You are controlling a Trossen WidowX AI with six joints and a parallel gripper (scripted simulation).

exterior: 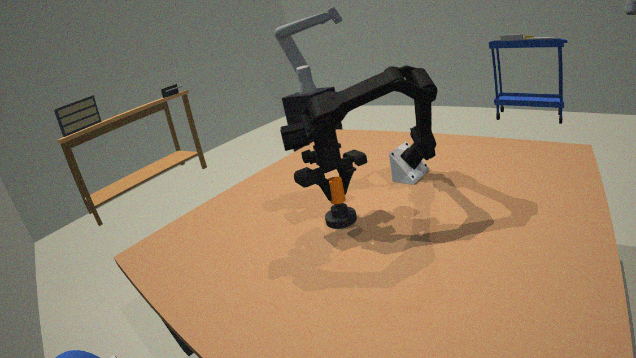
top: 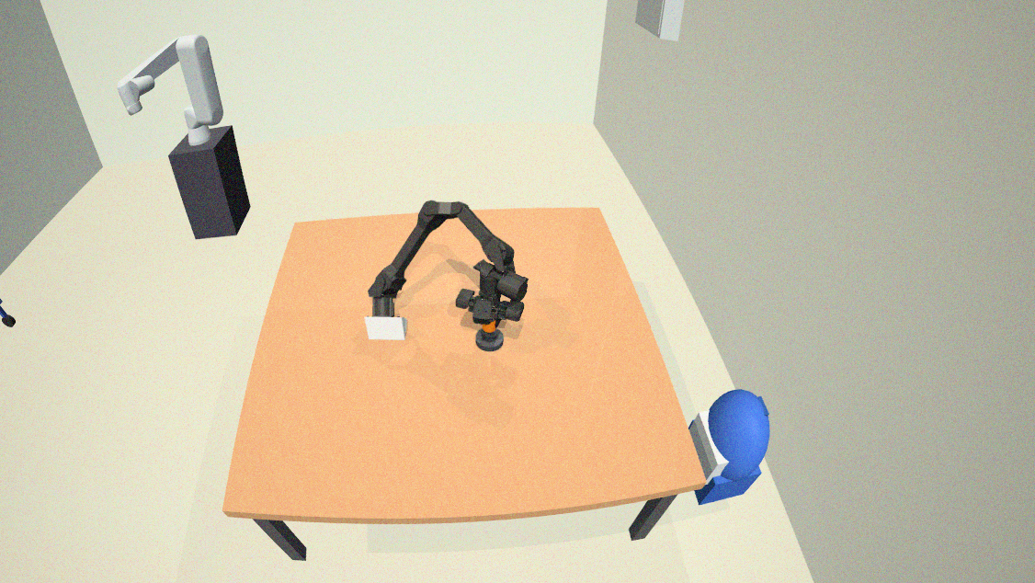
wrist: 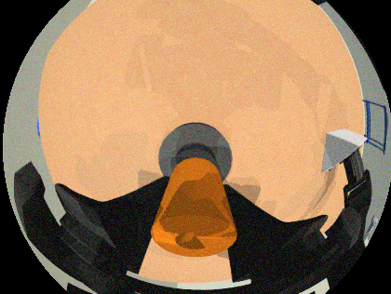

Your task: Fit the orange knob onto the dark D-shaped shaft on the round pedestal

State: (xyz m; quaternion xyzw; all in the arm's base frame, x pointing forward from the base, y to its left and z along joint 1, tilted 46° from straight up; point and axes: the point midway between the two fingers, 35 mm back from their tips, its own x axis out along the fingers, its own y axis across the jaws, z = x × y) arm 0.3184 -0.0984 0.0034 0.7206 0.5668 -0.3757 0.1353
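Right now the orange knob is 2 cm above my gripper tip. Also, from my gripper tip: dark round pedestal: 4 cm below.
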